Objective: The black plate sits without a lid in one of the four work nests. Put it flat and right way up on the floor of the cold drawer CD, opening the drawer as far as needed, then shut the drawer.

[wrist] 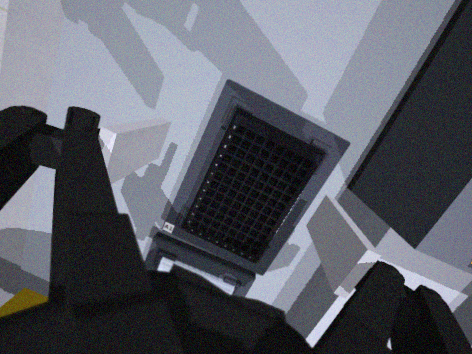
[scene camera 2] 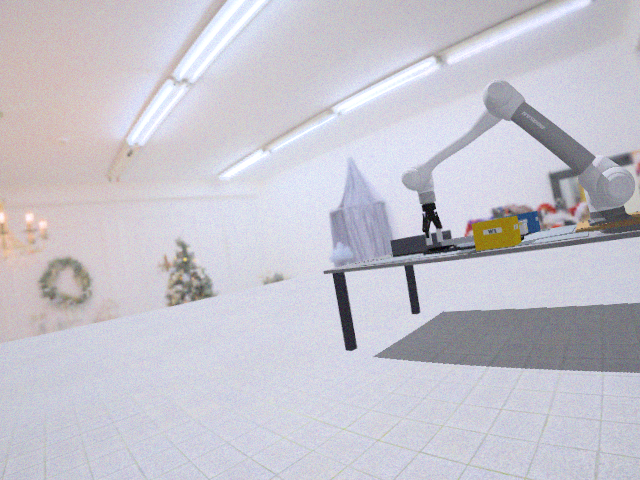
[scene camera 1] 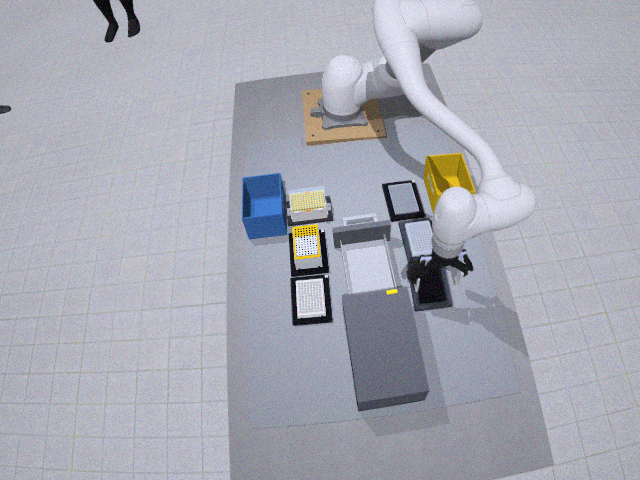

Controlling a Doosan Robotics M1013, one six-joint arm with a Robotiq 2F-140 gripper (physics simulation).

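Seen in the pictures: gripper, fingertip midpoint: (wrist: 241, 176) (scene camera 2: 435, 243) (scene camera 1: 437, 284); arm's base at its link origin: (scene camera 2: 608, 220) (scene camera 1: 341, 112).
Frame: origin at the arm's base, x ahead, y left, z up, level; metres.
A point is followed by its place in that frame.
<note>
The black plate (scene camera 1: 433, 285) {x 0.841, y 0.158, z 0.006 m} (wrist: 255, 185) {x 0.839, y 0.147, z 0.001 m} sits lidless, flat and wells up, in a dark grey work nest (wrist: 332, 137) {x 0.905, y 0.103, z -0.007 m} right of the drawer in scene camera 1. An A1 label shows at a nest corner in the wrist view. My gripper (scene camera 1: 439, 273) {x 0.852, y 0.164, z 0.031 m} (scene camera 2: 434, 239) {x 0.852, y 0.164, z 0.031 m} (wrist: 241, 176) {x 0.852, y 0.164, z 0.031 m} is open above the plate, with the pads on either side of it and nothing between them. The drawer (scene camera 1: 368, 266) {x 0.732, y -0.029, z -0.001 m} is pulled out of the grey cabinet (scene camera 1: 385, 346) {x 1.042, y -0.036, z 0.083 m} (scene camera 2: 408, 245) {x 1.071, y 0.060, z 0.037 m}; its white floor and its grey front (scene camera 1: 361, 235) {x 0.638, y -0.035, z 0.039 m} with a handle show. No CD label is readable.
A pale plate (scene camera 1: 417, 236) {x 0.651, y 0.151, z 0.003 m} sits in the adjoining nest. A black-framed nest (scene camera 1: 389, 202) {x 0.488, y 0.090, z -0.007 m} and a yellow bin (scene camera 1: 449, 173) {x 0.398, y 0.340, z -0.001 m} (scene camera 2: 496, 234) {x 0.470, y 0.371, z 0.039 m} stand farther back. A blue bin (scene camera 1: 264, 227) {x 0.549, y -0.344, z 0.039 m}, a yellow-topped rack (scene camera 1: 307, 242) {x 0.646, y -0.209, z 0.058 m}, another rack (scene camera 1: 308, 202) {x 0.488, y -0.188, z 0.058 m} and a white plate (scene camera 1: 310, 298) {x 0.818, y -0.225, z 0.006 m} are left of the drawer.
</note>
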